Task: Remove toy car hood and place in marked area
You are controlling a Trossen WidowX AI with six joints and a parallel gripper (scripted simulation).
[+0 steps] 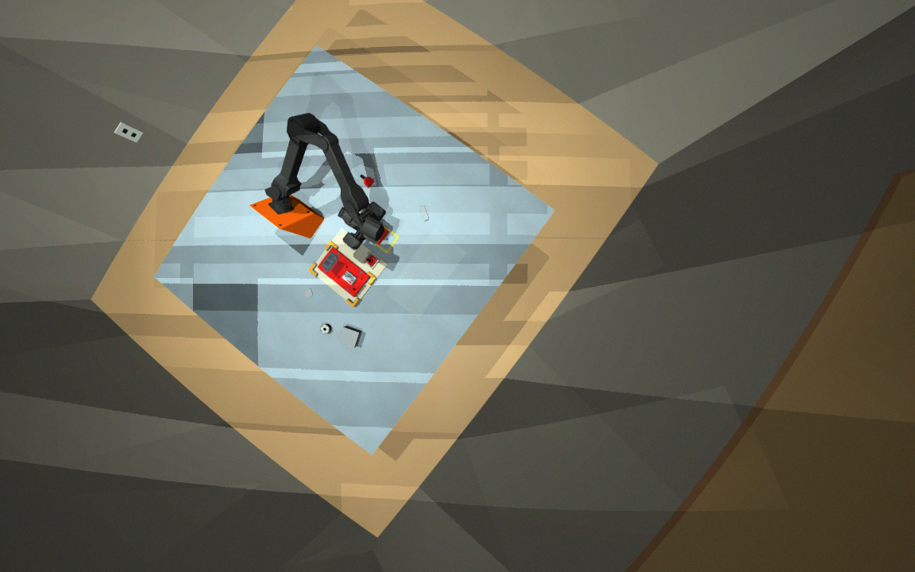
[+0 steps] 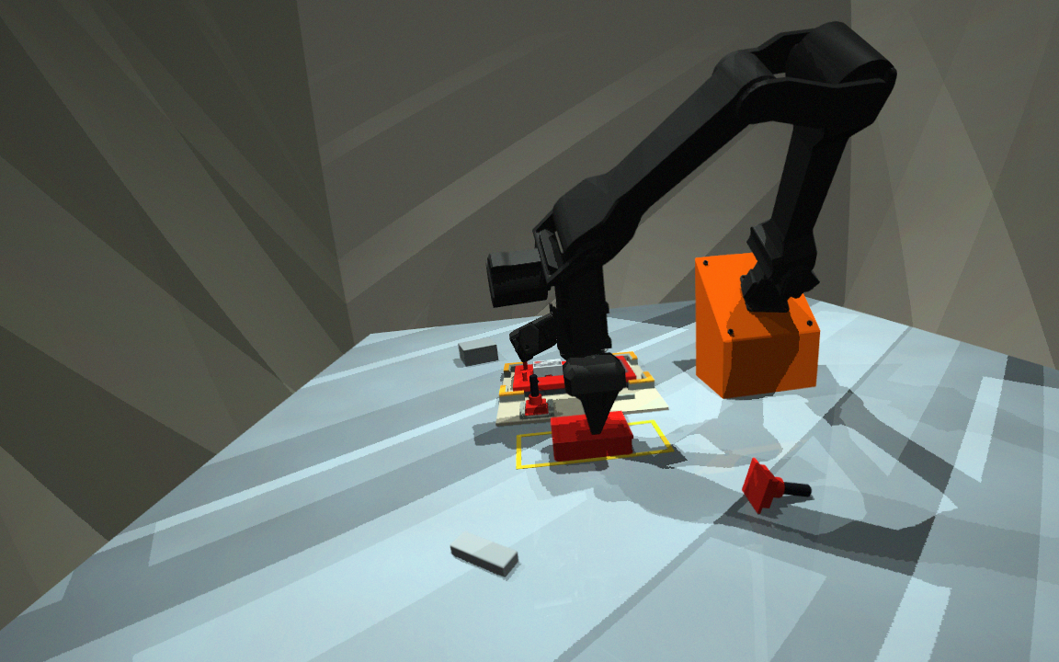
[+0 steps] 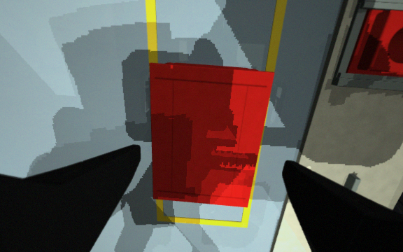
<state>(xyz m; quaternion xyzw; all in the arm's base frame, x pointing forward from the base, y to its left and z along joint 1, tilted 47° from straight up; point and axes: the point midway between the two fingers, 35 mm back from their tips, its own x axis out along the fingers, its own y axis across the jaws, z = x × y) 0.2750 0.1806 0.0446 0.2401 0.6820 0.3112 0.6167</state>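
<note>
The hood is 2 cm below my gripper tip. Round my gripper tip: wheel (44 cm to the right, 12 cm ahead, 3 cm below).
</note>
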